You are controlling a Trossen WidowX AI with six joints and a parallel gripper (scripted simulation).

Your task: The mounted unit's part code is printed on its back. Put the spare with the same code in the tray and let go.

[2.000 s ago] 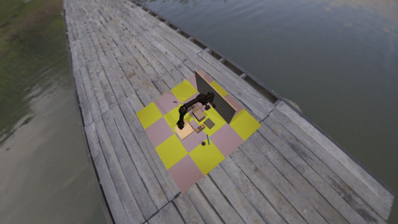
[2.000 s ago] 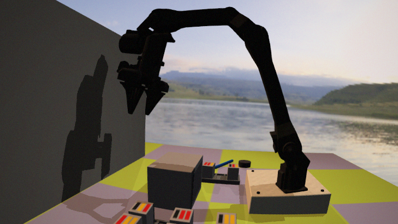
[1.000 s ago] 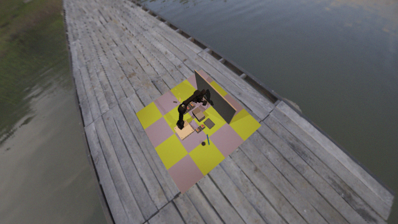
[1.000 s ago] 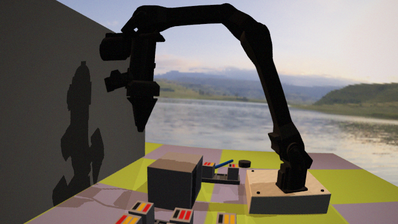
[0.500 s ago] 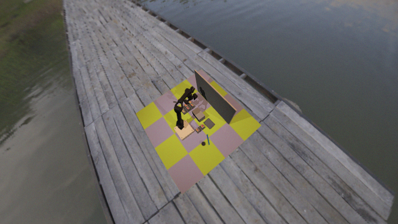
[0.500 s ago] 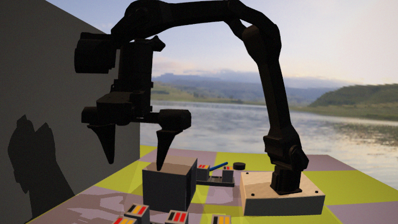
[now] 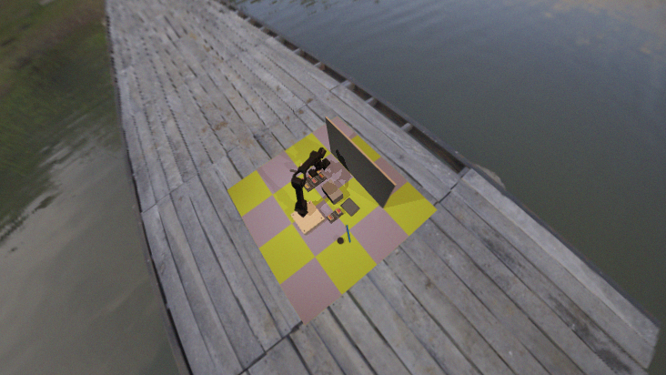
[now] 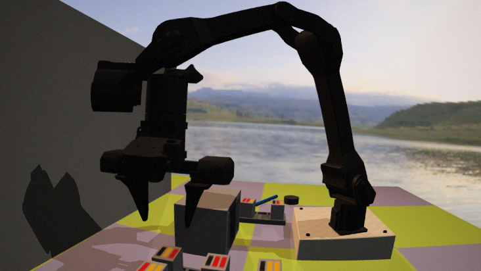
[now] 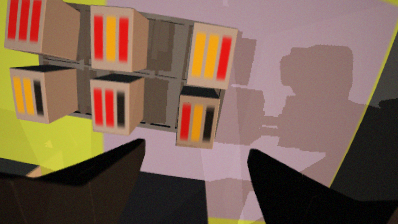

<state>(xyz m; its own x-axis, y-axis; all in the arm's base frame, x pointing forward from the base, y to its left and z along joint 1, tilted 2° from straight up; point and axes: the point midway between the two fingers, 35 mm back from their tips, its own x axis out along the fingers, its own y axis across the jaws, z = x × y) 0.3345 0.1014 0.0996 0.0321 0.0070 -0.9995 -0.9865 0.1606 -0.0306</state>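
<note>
Now: the tan spare 60 mm below my gripper tip. The rest, counted from my gripper tip: mounted unit (60 mm behind, 160 mm to the right, 50 mm below); then dark tray (60 mm behind, 350 mm to the right, 100 mm below); then dark wall (180 mm ahead, 230 mm to the right, 120 mm above).
</note>
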